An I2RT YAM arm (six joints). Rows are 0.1 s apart.
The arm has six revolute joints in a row. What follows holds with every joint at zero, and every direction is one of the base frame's.
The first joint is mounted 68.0 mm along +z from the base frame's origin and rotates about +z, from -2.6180 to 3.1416 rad.
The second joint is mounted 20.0 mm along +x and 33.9 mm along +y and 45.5 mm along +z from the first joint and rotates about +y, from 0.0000 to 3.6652 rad.
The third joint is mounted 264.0 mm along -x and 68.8 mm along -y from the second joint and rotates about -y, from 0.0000 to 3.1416 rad.
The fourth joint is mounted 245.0 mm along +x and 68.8 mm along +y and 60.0 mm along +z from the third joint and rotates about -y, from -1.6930 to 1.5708 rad.
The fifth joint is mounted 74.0 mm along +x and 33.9 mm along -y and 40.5 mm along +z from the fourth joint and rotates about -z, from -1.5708 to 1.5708 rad.
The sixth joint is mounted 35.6 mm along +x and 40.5 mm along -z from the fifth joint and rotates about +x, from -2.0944 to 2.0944 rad.
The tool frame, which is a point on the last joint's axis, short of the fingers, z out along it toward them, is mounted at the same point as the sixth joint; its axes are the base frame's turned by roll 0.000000, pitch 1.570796 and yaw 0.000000 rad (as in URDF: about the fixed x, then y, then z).
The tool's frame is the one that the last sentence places.
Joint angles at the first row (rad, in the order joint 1, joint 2, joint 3, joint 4, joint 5, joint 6):
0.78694 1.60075 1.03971 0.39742 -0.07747 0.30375
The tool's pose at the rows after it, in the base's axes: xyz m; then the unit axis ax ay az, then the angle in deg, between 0 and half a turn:
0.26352 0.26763 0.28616 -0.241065 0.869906 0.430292 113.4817
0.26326 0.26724 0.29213 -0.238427 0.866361 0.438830 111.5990
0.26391 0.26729 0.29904 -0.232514 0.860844 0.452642 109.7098
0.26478 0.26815 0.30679 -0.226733 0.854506 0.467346 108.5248
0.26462 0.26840 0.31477 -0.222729 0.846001 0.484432 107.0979
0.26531 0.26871 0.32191 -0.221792 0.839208 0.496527 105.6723
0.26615 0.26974 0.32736 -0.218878 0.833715 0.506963 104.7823
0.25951 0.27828 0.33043 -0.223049 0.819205 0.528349 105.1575
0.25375 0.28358 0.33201 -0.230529 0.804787 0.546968 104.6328
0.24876 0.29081 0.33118 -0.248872 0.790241 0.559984 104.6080
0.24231 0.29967 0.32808 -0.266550 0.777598 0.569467 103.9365
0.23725 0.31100 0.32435 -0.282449 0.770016 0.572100 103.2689
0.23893 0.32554 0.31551 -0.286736 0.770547 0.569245 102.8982
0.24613 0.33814 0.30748 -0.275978 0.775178 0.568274 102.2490
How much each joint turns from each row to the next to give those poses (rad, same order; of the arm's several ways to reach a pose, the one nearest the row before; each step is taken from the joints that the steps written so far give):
0.00021 -0.00497 0.01008 0.00831 0.01428 -0.00236
0.00065 -0.00608 0.00265 0.02654 0.00938 -0.00226
-0.00058 -0.00231 0.00745 0.03185 0.00591 0.00544
-0.00005 -0.00045 0.01641 0.01657 -0.00028 0.01064
0.00059 -0.00360 0.01128 0.02474 -0.00197 0.00832
-0.00083 -0.00030 0.01394 0.01916 -0.00114 0.00019
0.00034 0.00304 0.01438 0.01317 -0.00011 0.00506
0.02789 0.00624 0.00848 0.02111 -0.00338 0.01472
0.02015 0.00320 -0.00435 0.03927 -0.00459 0.00099
0.02087 0.01189 0.00063 0.02994 -0.01586 -0.01182
0.02778 0.01673 -0.00465 0.04277 0.00064 -0.02136
0.02942 0.02750 0.00904 0.02986 0.01157 -0.02600
0.02057 0.05664 0.02664 0.03006 0.02109 -0.01389
0.00633 0.06348 0.03889 0.03069 0.02644 0.00337

